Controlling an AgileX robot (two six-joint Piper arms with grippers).
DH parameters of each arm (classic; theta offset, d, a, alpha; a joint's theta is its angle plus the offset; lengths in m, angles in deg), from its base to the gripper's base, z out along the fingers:
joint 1: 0 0.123 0 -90
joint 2: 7.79 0 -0.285 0
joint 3: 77.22 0 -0.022 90
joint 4: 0 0.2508 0 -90
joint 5: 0 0 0.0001 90
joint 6: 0 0.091 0 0
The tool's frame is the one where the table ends.
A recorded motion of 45 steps. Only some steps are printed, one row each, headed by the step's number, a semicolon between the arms.
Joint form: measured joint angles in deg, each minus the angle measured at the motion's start. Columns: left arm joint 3, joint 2, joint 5, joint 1, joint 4, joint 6; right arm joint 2, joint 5, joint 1, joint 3, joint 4, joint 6.
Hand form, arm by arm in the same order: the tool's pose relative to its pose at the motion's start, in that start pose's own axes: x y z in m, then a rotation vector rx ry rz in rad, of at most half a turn. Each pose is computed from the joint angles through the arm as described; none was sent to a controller.
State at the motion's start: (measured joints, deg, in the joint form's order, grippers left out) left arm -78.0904 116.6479 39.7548 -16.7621 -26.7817 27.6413; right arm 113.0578 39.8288 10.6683 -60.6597 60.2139 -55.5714
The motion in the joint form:
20: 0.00 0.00 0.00 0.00 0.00 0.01; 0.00 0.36 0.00 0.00 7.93 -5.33
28: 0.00 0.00 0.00 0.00 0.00 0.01; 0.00 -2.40 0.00 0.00 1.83 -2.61
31: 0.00 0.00 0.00 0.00 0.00 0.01; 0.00 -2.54 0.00 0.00 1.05 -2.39
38: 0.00 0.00 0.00 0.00 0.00 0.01; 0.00 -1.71 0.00 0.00 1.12 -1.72
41: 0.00 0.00 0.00 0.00 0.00 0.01; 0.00 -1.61 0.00 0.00 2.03 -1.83
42: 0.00 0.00 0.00 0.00 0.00 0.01; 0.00 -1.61 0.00 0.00 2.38 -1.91
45: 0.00 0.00 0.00 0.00 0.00 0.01; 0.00 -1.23 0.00 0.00 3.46 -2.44
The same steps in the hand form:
20: 0.0000 0.0000 0.0000 0.0000 0.0000 0.0002; -0.0066 0.0047 -0.0004 -0.0522 -0.0723 0.0130
28: 0.0000 0.0000 0.0000 0.0000 0.0000 0.0002; -0.0036 -0.0022 -0.0001 0.0242 -0.0396 -0.0206
31: 0.0000 0.0000 0.0000 0.0000 0.0000 0.0002; -0.0031 -0.0028 -0.0001 0.0308 -0.0339 -0.0274
38: 0.0000 0.0000 0.0000 0.0000 0.0000 0.0002; -0.0024 -0.0016 0.0000 0.0181 -0.0267 -0.0148
41: 0.0000 0.0000 0.0000 0.0000 0.0000 0.0002; -0.0031 -0.0010 -0.0001 0.0111 -0.0341 -0.0044
42: 0.0000 0.0000 0.0000 0.0000 0.0000 0.0002; -0.0034 -0.0008 -0.0001 0.0090 -0.0373 -0.0011
45: 0.0000 0.0000 0.0000 0.0000 0.0000 0.0002; -0.0040 0.0003 -0.0001 -0.0030 -0.0437 0.0042

